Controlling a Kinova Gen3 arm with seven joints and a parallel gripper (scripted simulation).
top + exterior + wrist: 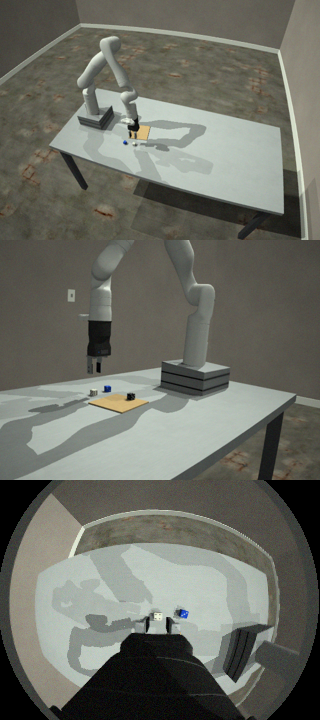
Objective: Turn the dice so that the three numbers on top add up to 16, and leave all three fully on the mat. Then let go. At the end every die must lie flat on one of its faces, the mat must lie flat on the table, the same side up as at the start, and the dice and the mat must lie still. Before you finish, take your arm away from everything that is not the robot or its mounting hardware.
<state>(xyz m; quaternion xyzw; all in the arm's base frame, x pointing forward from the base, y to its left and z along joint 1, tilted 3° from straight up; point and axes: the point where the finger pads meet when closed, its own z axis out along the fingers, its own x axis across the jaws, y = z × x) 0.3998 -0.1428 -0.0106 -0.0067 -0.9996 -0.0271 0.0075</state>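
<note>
My hand is 9 cm above the white die. Round my hand: tan mat 12 cm to the left, 10 cm below, 1 cm behind; blue die 9 cm below, 7 cm behind, 1 cm to the right; black die 13 cm to the left, 8 cm below, 6 cm behind.
</note>
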